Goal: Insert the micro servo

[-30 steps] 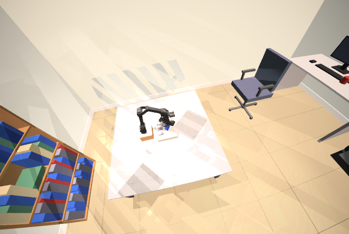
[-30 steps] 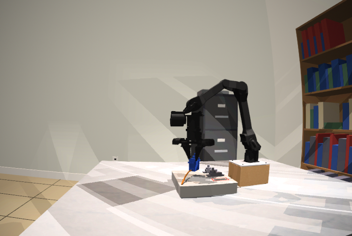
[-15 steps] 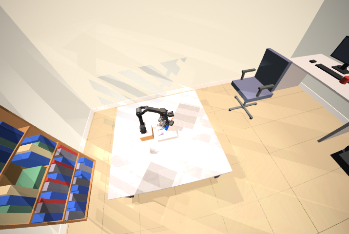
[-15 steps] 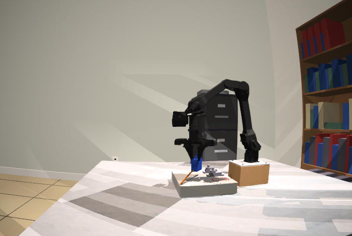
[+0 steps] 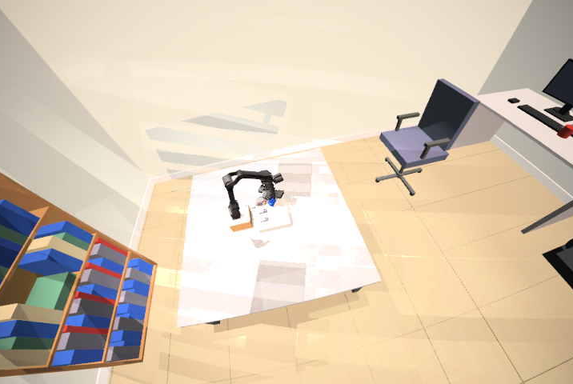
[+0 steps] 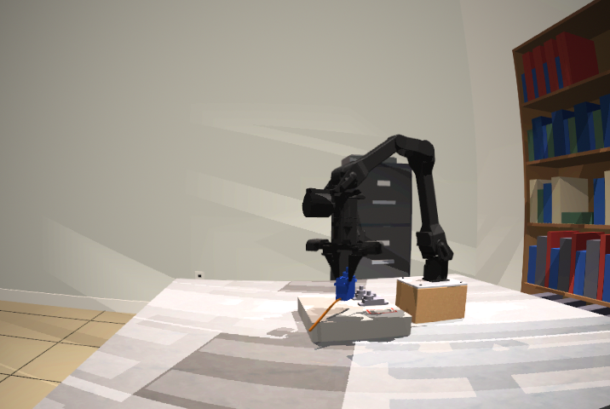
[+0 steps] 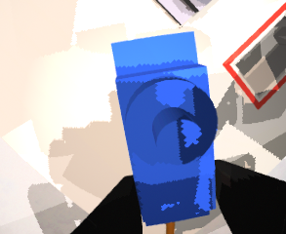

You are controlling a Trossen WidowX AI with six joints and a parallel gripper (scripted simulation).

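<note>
My gripper tip is 1 cm short of the pale deck block, 5 cm to the left of it and 10 cm above it.
</note>
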